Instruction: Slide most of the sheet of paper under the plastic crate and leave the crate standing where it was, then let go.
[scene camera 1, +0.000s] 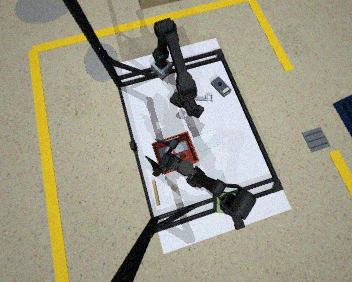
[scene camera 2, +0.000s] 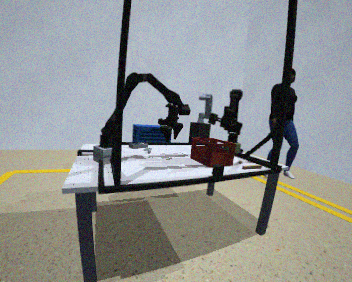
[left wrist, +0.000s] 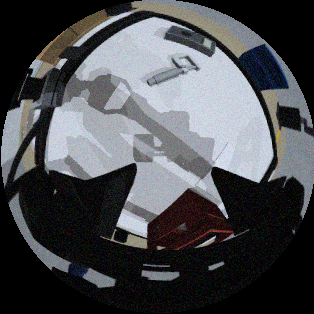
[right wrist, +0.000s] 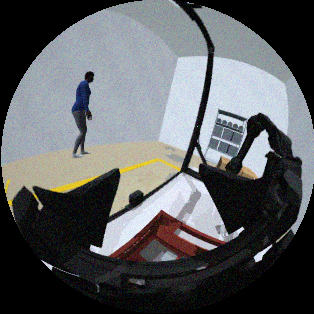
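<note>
The red plastic crate (scene camera 1: 194, 146) (scene camera 2: 215, 156) (left wrist: 187, 217) (right wrist: 172, 232) stands upright on the white table. The white sheet of paper is hard to tell from the table; a faint thin line, seemingly the edge of the paper (left wrist: 220, 154), shows near the crate. How much lies under the crate cannot be told. My left gripper (scene camera 2: 173, 134) (left wrist: 175, 168) is open and empty, pointing down above the table beside the crate, not touching it. My right gripper (scene camera 1: 154, 150) (right wrist: 159, 169) is open and empty, above the crate and its far-left side in scene camera 1.
A grey meter (scene camera 1: 220, 86) (left wrist: 190, 40) and a silver tool (scene camera 1: 205, 97) (left wrist: 172, 72) lie at the upper right in scene camera 1. A wooden stick (scene camera 1: 156, 193) (scene camera 2: 252, 167) lies below the crate there. A grey box (scene camera 2: 102, 152) sits at a table end. Black rails edge the table.
</note>
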